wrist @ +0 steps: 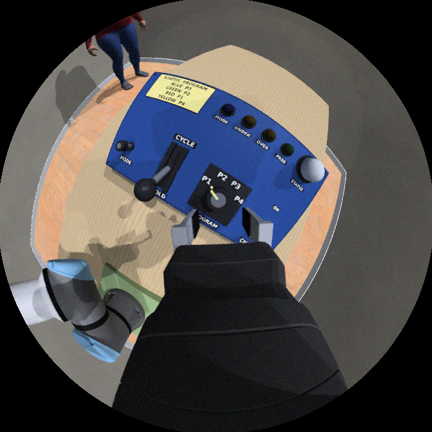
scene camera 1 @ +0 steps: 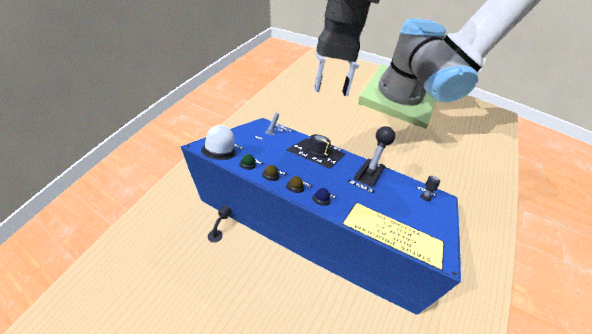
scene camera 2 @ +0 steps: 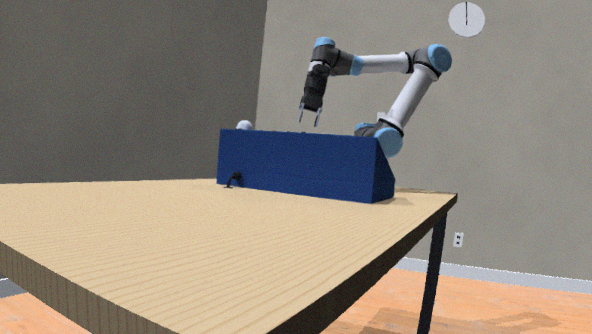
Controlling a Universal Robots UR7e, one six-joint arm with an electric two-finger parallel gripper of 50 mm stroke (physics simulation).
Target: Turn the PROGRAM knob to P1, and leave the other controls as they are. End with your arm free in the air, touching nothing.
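Seen in the pictures: gripper, fingertip midpoint: (scene camera 1: pixel 330 92) (scene camera 2: pixel 307 124); arm's base, origin of the base link: (scene camera 1: pixel 401 90).
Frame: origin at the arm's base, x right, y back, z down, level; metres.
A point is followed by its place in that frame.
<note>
The black PROGRAM knob (scene camera 1: pixel 316 145) @(x 0.083, y -0.453, z -0.090 m) (wrist: pixel 218 200) sits on its dark label plate on the sloped face of the blue console (scene camera 1: pixel 300 235) @(x 0.020, y -0.630, z -0.054 m) (scene camera 2: pixel 300 160) @(x -0.012, y -0.630, z -0.065 m) (wrist: pixel 150 125). In the wrist view its pale yellow pointer line is aimed at the P1 label. My gripper (scene camera 1: pixel 332 93) @(x 0.087, y -0.398, z -0.186 m) (scene camera 2: pixel 308 124) @(x 0.087, y -0.398, z -0.186 m) (wrist: pixel 220 217) is open and empty. It hangs in the air above the console, with its fingertips well apart from the knob and touching nothing. In the second scene view the knob's face is hidden behind the console's back.
The CYCLE lever (scene camera 1: pixel 385 136) @(x -0.038, y -0.393, z -0.126 m) (wrist: pixel 145 190) stands up beside the knob. A MODE switch (scene camera 1: pixel 432 185) @(x -0.156, y -0.440, z -0.096 m) (wrist: pixel 123 145), a metal toggle (scene camera 1: pixel 273 122) @(x 0.202, y -0.429, z -0.083 m), several small lamps and a white STATUS dome (scene camera 1: pixel 219 141) @(x 0.200, y -0.598, z -0.164 m) (scene camera 2: pixel 244 125) @(x 0.202, y -0.603, z -0.157 m) (wrist: pixel 313 170) are also on the console. A cable (scene camera 1: pixel 217 224) @(x 0.187, y -0.668, z 0.001 m) leaves its back.
</note>
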